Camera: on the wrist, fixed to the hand. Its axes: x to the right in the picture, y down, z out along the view.
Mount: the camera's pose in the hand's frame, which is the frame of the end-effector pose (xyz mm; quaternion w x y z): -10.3 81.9 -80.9 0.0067 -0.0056 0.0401 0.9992
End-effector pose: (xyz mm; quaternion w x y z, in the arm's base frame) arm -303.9 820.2 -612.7 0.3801 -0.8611 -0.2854 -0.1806
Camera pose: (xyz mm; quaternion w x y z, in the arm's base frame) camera -268.0 710.4 -611.1 0.1896 -0.2858 0.8747 0.3424
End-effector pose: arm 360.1 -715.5 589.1 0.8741 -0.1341 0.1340 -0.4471
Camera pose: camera 386.7 -670.1 486.2 0.4465 0.1460 0.1724 0.8658
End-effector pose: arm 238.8 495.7 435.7 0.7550 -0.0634 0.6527 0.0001
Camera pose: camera 150.8 570.0 426.7 0.0216 -0.6475 -0.0980 -0.7555
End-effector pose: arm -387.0 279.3 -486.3 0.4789 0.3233 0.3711 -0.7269
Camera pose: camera -297.6 330.9 -538.3 0.7164 0.3994 -0.2973 0.4887
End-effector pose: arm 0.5 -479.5 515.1 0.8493 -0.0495 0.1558 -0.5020
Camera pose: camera 39.0 -424.5 421.0 0.5007 0.1707 0.0874 0.8441
